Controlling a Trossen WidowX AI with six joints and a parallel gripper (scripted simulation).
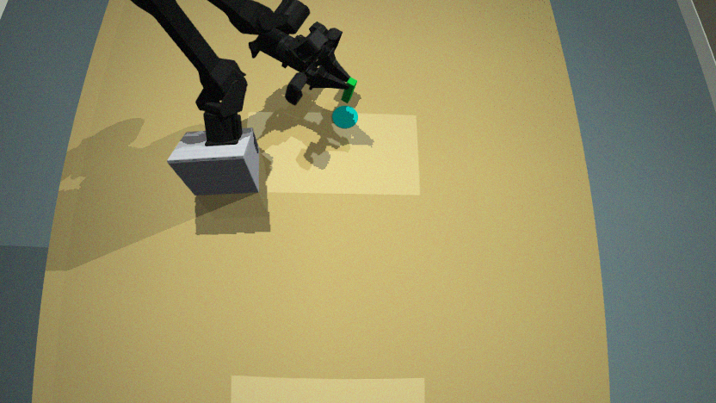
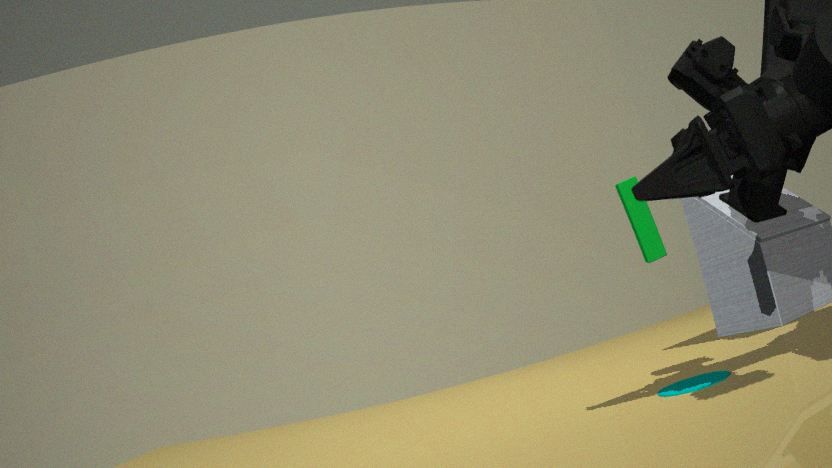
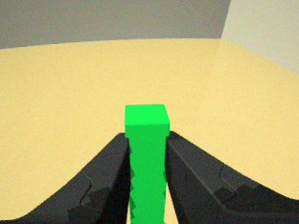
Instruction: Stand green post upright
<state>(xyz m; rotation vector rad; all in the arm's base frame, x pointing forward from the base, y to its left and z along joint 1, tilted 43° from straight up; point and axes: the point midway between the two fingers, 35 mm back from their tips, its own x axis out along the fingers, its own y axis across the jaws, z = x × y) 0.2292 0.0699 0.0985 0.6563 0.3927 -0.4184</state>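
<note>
Now: gripper tip 10 mm past the cyan circle, 10 mm to the right of it and 160 mm above it. The rest, counted from my gripper tip: green post 20 mm below.
</note>
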